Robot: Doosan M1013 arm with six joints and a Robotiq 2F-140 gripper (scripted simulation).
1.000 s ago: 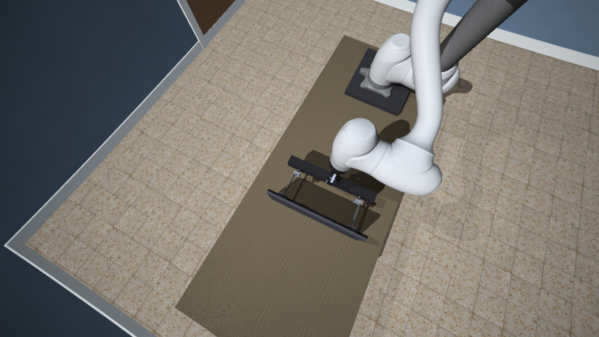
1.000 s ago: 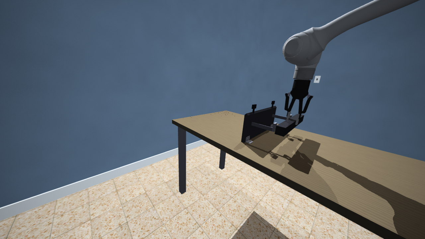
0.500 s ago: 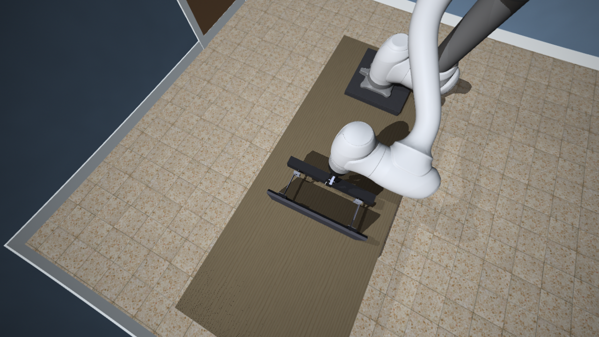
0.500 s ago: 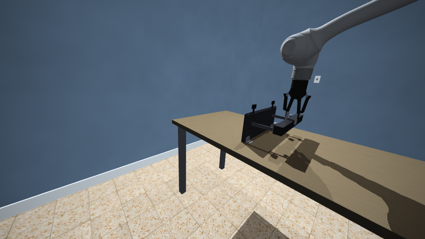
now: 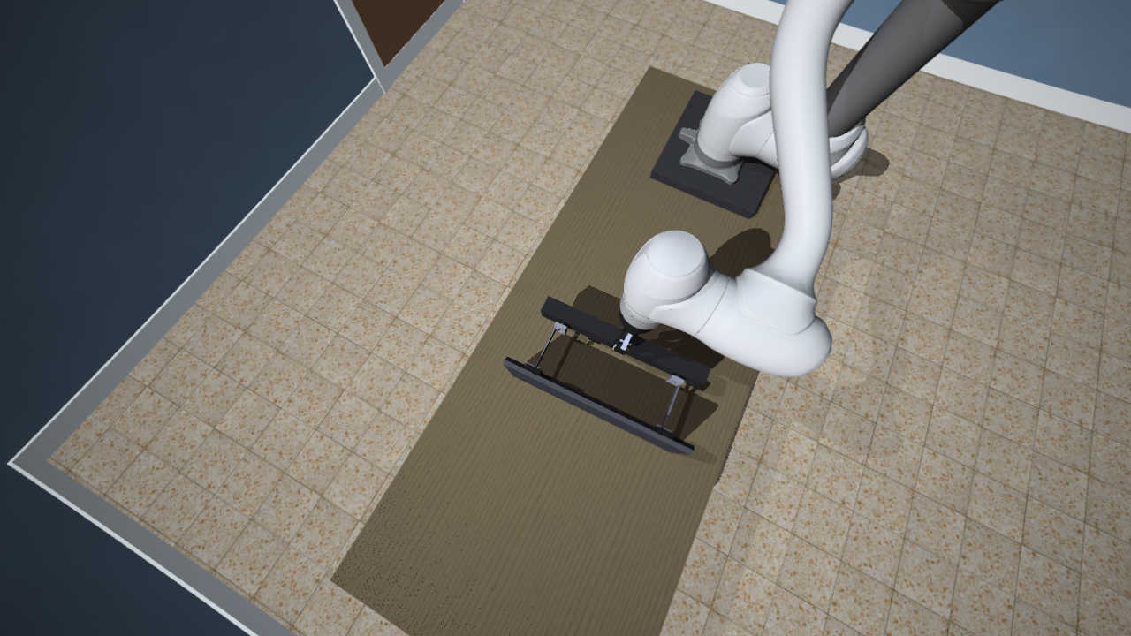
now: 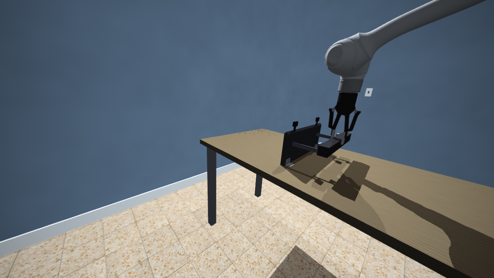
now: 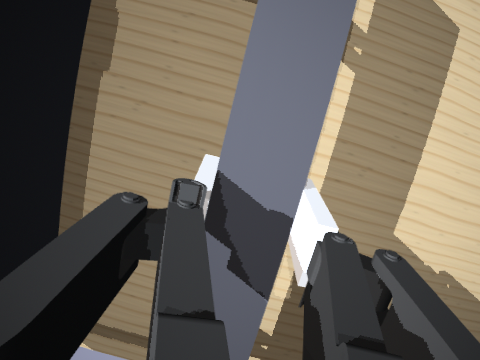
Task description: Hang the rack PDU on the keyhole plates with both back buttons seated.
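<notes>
The rack PDU lies 2 cm ahead of my hand and 3 cm below it. Round my hand: upright panel (17 cm ahead, 1 cm to the left, 7 cm below).
</notes>
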